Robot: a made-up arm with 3 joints. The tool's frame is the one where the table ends. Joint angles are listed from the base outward.
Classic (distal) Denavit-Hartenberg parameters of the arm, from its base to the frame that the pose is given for. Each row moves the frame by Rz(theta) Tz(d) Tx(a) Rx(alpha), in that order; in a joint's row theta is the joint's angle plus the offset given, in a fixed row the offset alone. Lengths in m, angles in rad.
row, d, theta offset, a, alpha
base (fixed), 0.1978, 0, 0, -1.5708
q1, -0.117, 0, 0.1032, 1.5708
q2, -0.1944, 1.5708, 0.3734, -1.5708
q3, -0.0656, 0, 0.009, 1.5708
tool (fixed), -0.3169, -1.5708, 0, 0
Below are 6 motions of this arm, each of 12 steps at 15 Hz.
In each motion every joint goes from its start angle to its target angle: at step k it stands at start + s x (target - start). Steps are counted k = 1, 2, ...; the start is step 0. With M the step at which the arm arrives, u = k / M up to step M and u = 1 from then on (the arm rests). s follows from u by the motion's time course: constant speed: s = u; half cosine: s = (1 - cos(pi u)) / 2; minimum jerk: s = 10 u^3 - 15 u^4 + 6 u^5.
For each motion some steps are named. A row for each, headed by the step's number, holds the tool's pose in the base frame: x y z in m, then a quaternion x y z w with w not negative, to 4 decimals.
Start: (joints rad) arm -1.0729 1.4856 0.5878
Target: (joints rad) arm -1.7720 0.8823 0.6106
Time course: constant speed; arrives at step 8
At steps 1, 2, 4, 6, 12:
1: 0.3890 -0.0196 -0.0676 -0.5253 -0.5571 0.3971 0.5060
2: 0.4130 -0.0056 -0.0243 -0.5322 -0.5857 0.3462 0.5039
4: 0.4473 0.0200 0.0711 -0.5336 -0.6423 0.2440 0.4931
6: 0.4610 0.0421 0.1745 -0.5185 -0.6973 0.1434 0.4737
12: 0.4517 0.0601 0.2809 -0.4873 -0.7492 0.0471 0.4461

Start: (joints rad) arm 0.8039 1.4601 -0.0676
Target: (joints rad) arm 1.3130 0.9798 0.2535
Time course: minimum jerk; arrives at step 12
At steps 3, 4, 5, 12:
3: -0.5658 0.0106 0.0707 0.2811 0.3263 0.5841 0.6880
4: -0.5615 0.0274 0.0873 0.2765 0.3421 0.5644 0.6985
5: -0.5547 0.0469 0.1069 0.2683 0.3640 0.5398 0.7101
12: -0.5152 0.1061 0.1773 0.1965 0.4871 0.4378 0.7297

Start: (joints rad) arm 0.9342 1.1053 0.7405
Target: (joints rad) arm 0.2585 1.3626 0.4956
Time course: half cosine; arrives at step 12
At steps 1, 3, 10, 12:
1: -0.3575 0.0162 -0.0511 -0.0551 0.1832 0.5763 0.7945
3: -0.3468 0.0153 -0.0772 -0.0594 0.1496 0.5817 0.7973
10: -0.2398 -0.0025 -0.2249 -0.1046 -0.0415 0.6258 0.7718
12: -0.2273 -0.0052 -0.2360 -0.1102 -0.0561 0.6300 0.7667

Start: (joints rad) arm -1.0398 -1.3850 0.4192
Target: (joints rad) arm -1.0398 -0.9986 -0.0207
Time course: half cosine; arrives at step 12
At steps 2, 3, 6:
2: 0.6120 -0.1262 0.2704 0.1756 -0.2735 -0.6099 0.7228
3: 0.6204 -0.1155 0.2773 0.1808 -0.2906 -0.5956 0.7267
6: 0.6519 -0.0597 0.3070 0.2060 -0.3607 -0.5256 0.7425

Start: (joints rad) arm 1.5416 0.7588 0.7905
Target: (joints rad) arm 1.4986 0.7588 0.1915
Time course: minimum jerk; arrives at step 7
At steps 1, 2, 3, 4, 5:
1: -0.4253 0.0426 0.1427 -0.0137 0.4980 0.4909 0.7147
2: -0.4405 0.0553 0.1519 0.0111 0.5137 0.4725 0.7161
3: -0.4653 0.0805 0.1705 0.0568 0.5407 0.4374 0.7163
4: -0.4890 0.1130 0.1947 0.1110 0.5695 0.3939 0.7128
5: -0.5039 0.1422 0.2168 0.1566 0.5912 0.3558 0.7067

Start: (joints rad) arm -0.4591 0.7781 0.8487
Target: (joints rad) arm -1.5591 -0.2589 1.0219
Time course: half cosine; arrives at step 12
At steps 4, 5, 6, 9, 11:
4: 0.3384 0.0305 -0.0361 -0.4722 -0.4162 0.0664 0.7742
5: 0.3755 0.0265 0.0293 -0.4660 -0.4479 -0.0221 0.7627
6: 0.4017 0.0194 0.1043 -0.4471 -0.4790 -0.1149 0.7466
9: 0.3995 -0.0124 0.3112 -0.3351 -0.5448 -0.3430 0.6879
11: 0.3739 -0.0275 0.3793 -0.2744 -0.5613 -0.4125 0.6629

